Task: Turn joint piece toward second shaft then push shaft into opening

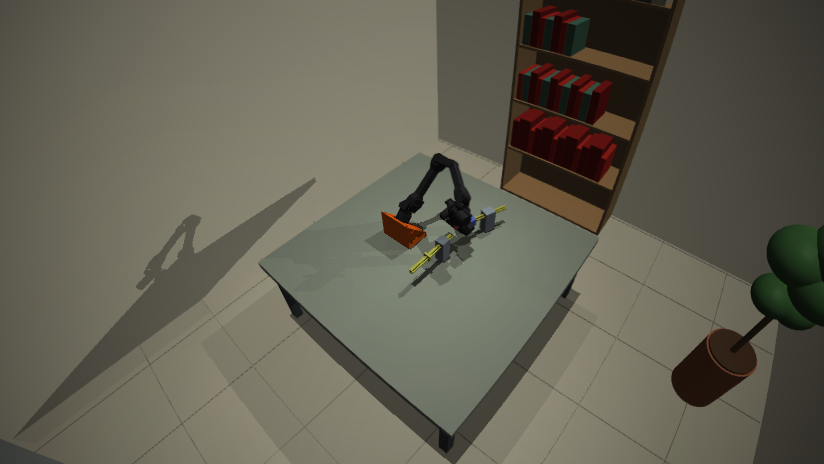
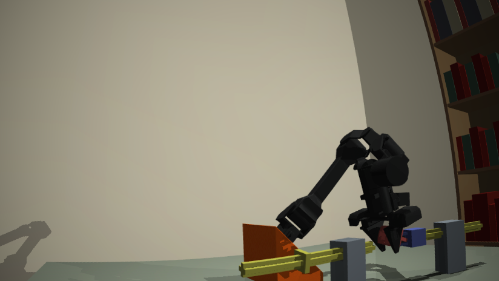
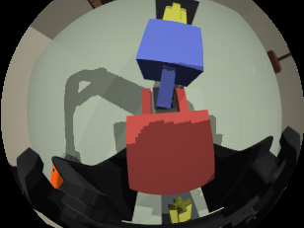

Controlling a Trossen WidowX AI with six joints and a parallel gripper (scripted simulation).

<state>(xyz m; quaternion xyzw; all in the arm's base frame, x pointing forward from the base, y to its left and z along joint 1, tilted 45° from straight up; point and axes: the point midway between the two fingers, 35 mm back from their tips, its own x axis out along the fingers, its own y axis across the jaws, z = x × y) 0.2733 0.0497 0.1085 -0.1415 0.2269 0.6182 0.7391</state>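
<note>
The red joint piece lies 30 mm above my gripper tip and 10 mm to the left of it.
</note>
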